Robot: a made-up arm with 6 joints. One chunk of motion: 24 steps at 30 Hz.
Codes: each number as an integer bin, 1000 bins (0 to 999) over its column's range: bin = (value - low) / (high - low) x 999, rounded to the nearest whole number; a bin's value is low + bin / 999 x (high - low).
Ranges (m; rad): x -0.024..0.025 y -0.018..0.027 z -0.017..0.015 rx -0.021..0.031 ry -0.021..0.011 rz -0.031..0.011
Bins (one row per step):
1: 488 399 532 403 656 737
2: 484 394 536 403 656 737
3: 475 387 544 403 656 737
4: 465 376 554 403 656 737
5: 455 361 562 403 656 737
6: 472 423 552 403 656 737
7: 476 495 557 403 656 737
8: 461 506 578 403 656 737
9: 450 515 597 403 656 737
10: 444 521 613 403 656 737
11: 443 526 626 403 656 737
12: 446 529 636 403 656 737
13: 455 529 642 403 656 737
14: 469 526 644 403 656 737
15: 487 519 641 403 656 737
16: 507 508 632 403 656 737
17: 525 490 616 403 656 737
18: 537 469 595 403 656 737
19: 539 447 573 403 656 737
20: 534 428 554 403 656 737
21: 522 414 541 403 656 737
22: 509 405 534 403 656 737
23: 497 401 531 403 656 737
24: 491 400 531 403 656 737
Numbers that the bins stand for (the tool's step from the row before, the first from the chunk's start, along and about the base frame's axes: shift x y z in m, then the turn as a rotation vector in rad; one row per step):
1: -0.00006 -0.00003 0.00004 -0.00002 0.00001 -0.00002
2: -0.00026 -0.00025 0.00017 -0.00002 0.00001 -0.00002
3: -0.00070 -0.00057 0.00043 -0.00002 0.00001 -0.00002
4: -0.00119 -0.00106 0.00075 -0.00002 0.00001 -0.00002
5: -0.00168 -0.00174 0.00100 -0.00002 0.00001 -0.00002
6: -0.00085 0.00105 0.00068 -0.00002 0.00001 -0.00002
7: -0.00065 0.00430 0.00084 -0.00002 0.00001 -0.00002
8: -0.00139 0.00479 0.00151 -0.00002 0.00001 -0.00002
9: -0.00193 0.00520 0.00212 -0.00002 0.00001 -0.00002
10: -0.00222 0.00547 0.00264 -0.00002 0.00001 -0.00002
11: -0.00227 0.00569 0.00305 -0.00002 0.00001 -0.00002
12: -0.00212 0.00583 0.00337 -0.00002 0.00001 -0.00002
13: -0.00168 0.00583 0.00356 -0.00002 0.00001 -0.00002
14: -0.00100 0.00569 0.00363 -0.00002 0.00001 -0.00002
15: -0.00011 0.00538 0.00353 -0.00002 0.00001 -0.00002
16: 0.00087 0.00488 0.00324 -0.00002 0.00001 -0.00002
17: 0.00175 0.00407 0.00273 -0.00002 0.00001 -0.00002
18: 0.00234 0.00313 0.00206 -0.00002 0.00001 -0.00002
19: 0.00244 0.00214 0.00135 -0.00002 0.00001 -0.00002
20: 0.00219 0.00128 0.00075 -0.00002 0.00001 -0.00002
21: 0.00160 0.00065 0.00033 -0.00002 0.00001 -0.00002
22: 0.00097 0.00024 0.00011 -0.00002 0.00001 -0.00002
23: 0.00038 0.00006 0.00001 -0.00002 0.00001 -0.00002
24: 0.00008 0.00002 0.00001 -0.00002 0.00001 -0.00002

